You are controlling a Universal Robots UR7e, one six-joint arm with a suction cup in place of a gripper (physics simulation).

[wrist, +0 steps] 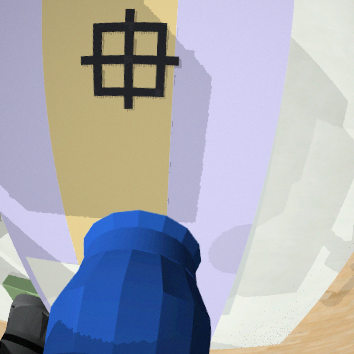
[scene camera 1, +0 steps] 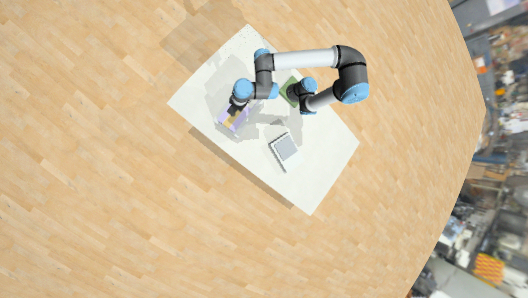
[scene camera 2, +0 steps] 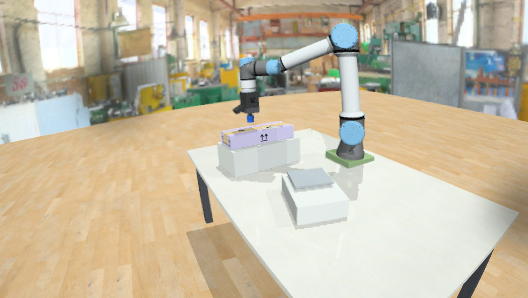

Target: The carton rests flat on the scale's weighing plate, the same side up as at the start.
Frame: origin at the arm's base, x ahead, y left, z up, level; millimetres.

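Seen in the pictures: end effector, tool point: (wrist: 140, 259) (scene camera 2: 250, 121); arm's base, origin of the base link: (wrist: 44, 312) (scene camera 1: 294, 93) (scene camera 2: 350, 154).
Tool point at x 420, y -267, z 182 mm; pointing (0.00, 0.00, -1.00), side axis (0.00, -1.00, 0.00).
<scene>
Offsets run from my tool point to a thing's top centre. Level surfaces: height alone.
The carton @(dx -26, dy +17, dz -32 mm) (scene camera 1: 242, 118) (scene camera 2: 262, 136) (wrist: 240, 125) is long, low and lilac with a tan tape strip along its top. It lies flat on a pale block @(dx -26, dy +18, dz -92 mm) (scene camera 2: 262, 158), with two up arrows upright on its side. The scale @(dx +7, dy +500, dz -124 mm) (scene camera 1: 294, 162) (scene camera 2: 320, 210) is a white box whose grey weighing plate @(dx -9, dy +458, dz -124 mm) (scene camera 1: 286, 148) (scene camera 2: 310, 177) is bare. My gripper (scene camera 2: 250, 121) (wrist: 141, 217), a blue suction cup, points down a little above the carton's top, with a gap between them, and holds nothing. In scene camera 1 the arm hides the cup and part of the carton.
The arm's base stands on a green plate (scene camera 1: 285, 91) (scene camera 2: 350, 160) near one long edge of the white table @(dz -210 mm) (scene camera 1: 330, 160) (scene camera 2: 400, 225). The scale stands apart from the block and lower than the carton's top. The carton's block is near the table's other long edge.
</scene>
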